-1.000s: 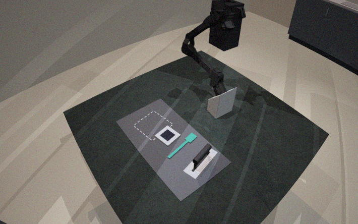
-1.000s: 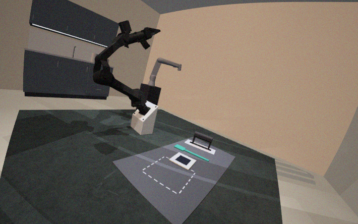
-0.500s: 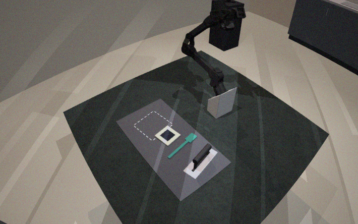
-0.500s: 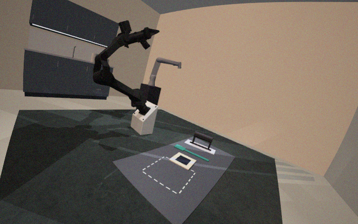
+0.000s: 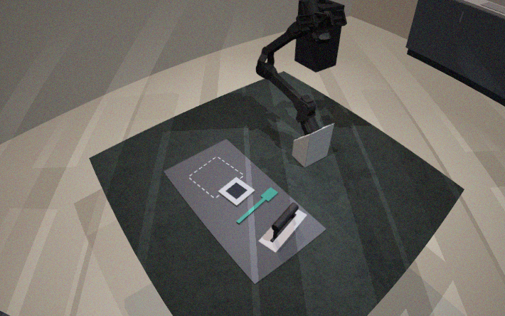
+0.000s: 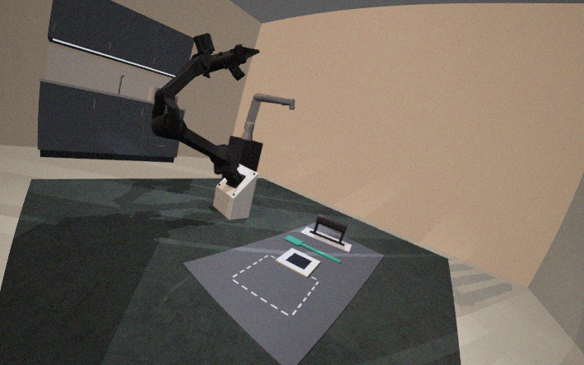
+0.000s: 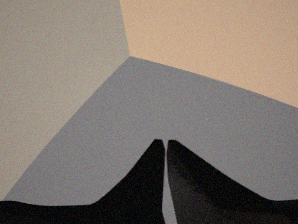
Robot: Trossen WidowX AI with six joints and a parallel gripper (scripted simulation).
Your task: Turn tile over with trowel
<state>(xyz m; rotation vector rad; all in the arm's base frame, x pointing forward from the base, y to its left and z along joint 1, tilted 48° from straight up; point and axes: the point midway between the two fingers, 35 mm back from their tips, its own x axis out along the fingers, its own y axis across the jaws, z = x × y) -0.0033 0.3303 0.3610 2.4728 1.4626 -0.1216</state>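
Right now my gripper tip is 380 mm short of the trowel, 250 mm to the right of it and 600 mm above it. Round my gripper tip: grey mat (420 mm ahead, 30 mm to the left, 660 mm below); teal flat tool (360 mm ahead, 100 mm to the left, 630 mm below); tile (400 mm ahead, 630 mm below).
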